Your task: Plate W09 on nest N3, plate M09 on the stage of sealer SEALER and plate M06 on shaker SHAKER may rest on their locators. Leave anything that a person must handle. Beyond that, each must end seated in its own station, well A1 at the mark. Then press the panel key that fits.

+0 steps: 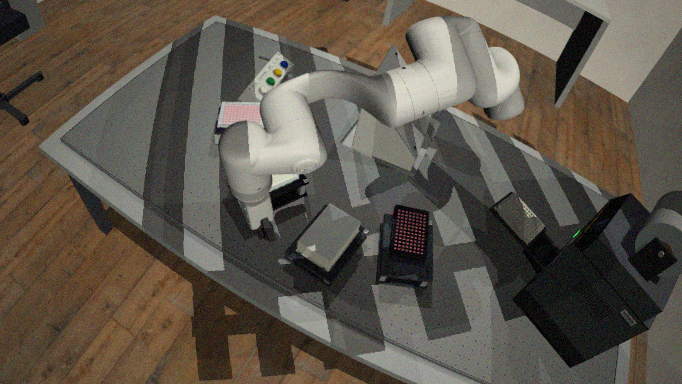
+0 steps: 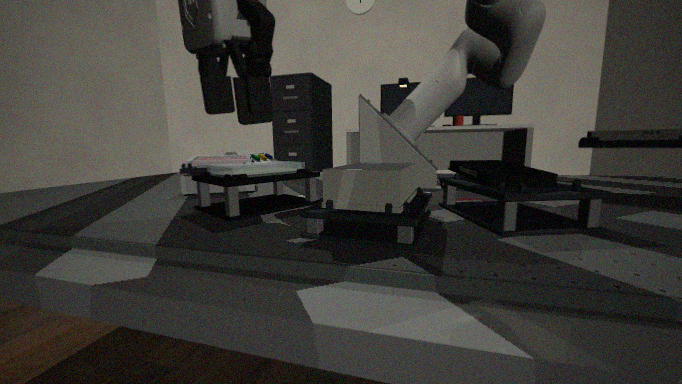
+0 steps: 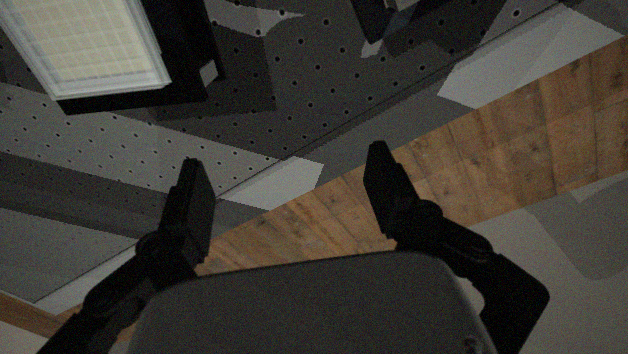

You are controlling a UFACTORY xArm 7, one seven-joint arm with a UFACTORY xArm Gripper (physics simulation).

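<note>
My gripper [image 1: 268, 231] [image 2: 238, 117] [image 3: 289, 169] is open and empty, high over the front table edge, beside the nest [image 2: 231, 201] [image 3: 182, 45] with the yellow-well plate [image 1: 286, 181] [image 2: 255, 167] [image 3: 95, 40]. A pink-well plate [image 1: 240, 114] [image 2: 215, 160] sits on a light-based station at back left, partly behind the arm. A tall grey plate [image 1: 330, 235] [image 2: 370, 185] is on the middle nest [image 2: 360, 218]. A black plate with red wells [image 1: 411, 230] [image 2: 505, 172] sits toward the back of the right nest [image 1: 387, 270]. A pale plate [image 1: 517, 217] is on the sealer stage. Labels and seating are unclear.
The black sealer [image 1: 585, 300] stands at the right end. The key panel [image 1: 261, 82] at the back left carries blue, yellow, green and white keys. The grey wedge-shaped arm mount [image 1: 382, 140] [image 2: 375, 130] stands behind the nests. The arm spans the table's back.
</note>
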